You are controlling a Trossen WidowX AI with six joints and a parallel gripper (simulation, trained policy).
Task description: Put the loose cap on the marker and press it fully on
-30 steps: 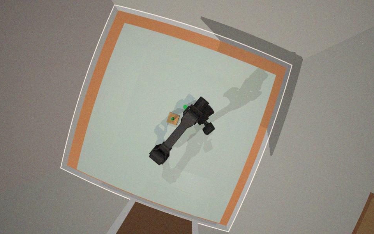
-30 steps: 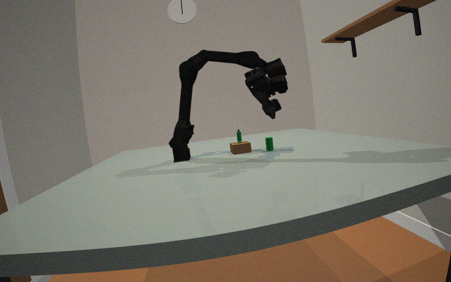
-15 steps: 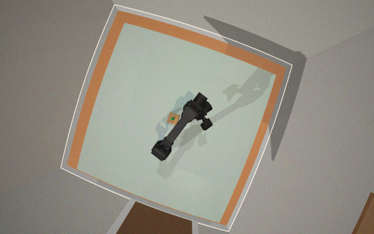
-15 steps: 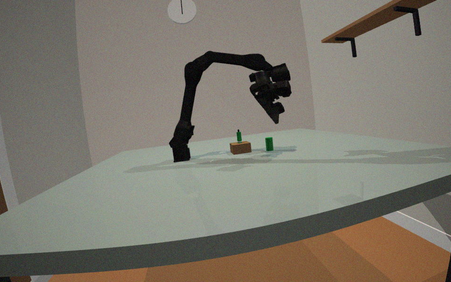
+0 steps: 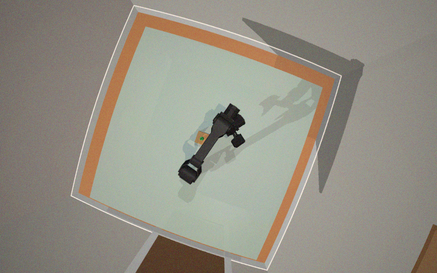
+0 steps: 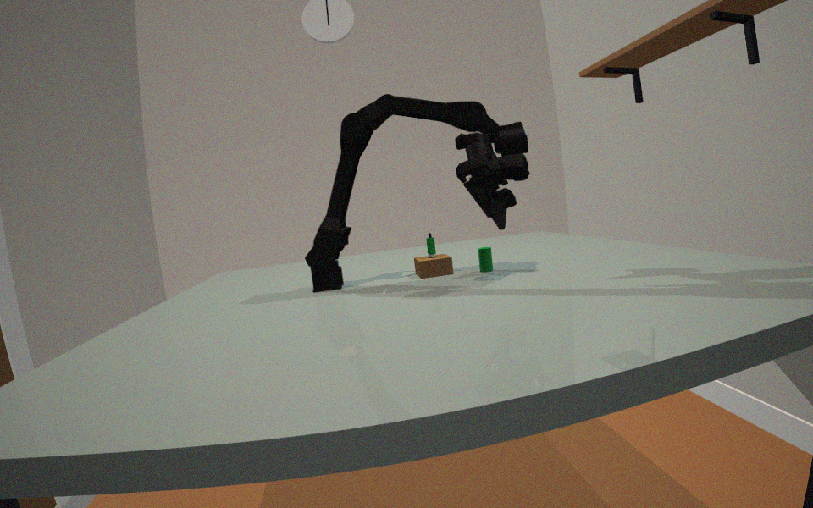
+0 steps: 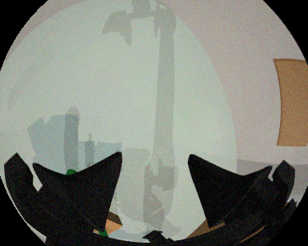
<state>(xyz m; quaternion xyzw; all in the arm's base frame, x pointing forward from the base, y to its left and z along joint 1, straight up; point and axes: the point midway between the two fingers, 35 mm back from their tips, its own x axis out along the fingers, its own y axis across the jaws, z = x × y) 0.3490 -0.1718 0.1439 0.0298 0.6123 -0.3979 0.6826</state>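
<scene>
The green cap lies 13 cm to the left of my gripper tip, 9 cm below it and 1 cm ahead of it. Also, from my gripper tip: green marker 19 cm to the left, 10 cm behind, 4 cm below; brown holder block 19 cm to the left, 10 cm below, 10 cm behind.
</scene>
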